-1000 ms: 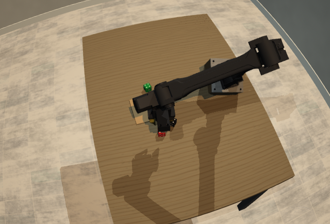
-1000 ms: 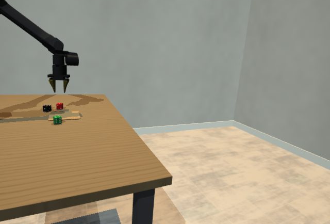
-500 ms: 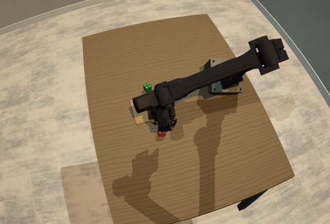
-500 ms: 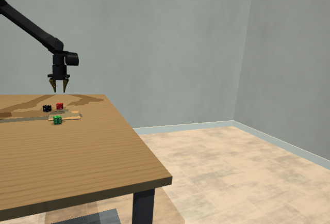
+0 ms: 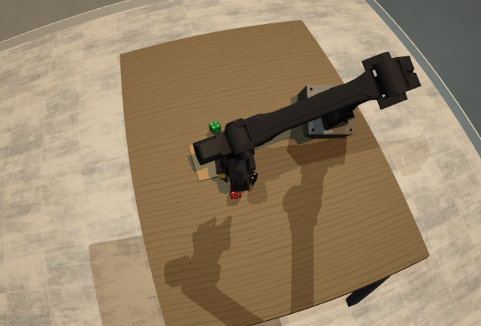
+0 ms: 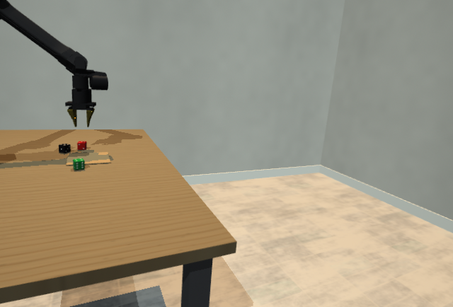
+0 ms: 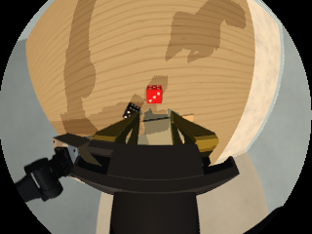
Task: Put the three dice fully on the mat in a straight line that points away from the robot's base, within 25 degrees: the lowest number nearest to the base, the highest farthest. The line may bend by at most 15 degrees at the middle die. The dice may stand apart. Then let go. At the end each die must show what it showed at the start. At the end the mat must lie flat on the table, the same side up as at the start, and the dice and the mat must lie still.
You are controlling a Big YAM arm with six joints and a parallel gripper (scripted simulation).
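Right now my hand is 9 cm above the red die. From my hand the other things lie so: black die (9 cm below, 6 cm behind, 4 cm to the right); then tan mat (15 cm to the right, 10 cm below, 3 cm ahead); then green die (26 cm to the right, 9 cm below, 1 cm ahead).
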